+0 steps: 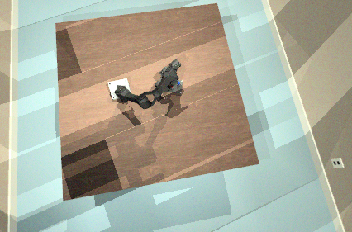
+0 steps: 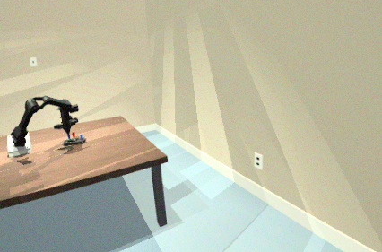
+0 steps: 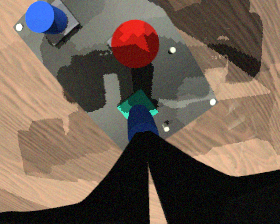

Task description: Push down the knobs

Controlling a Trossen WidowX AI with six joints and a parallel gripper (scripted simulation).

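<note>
The red knob is 4 cm ahead of my gripper tip and 3 cm to the right of it. The rest, counted from my gripper tip: blue knob (2 cm below).
</note>
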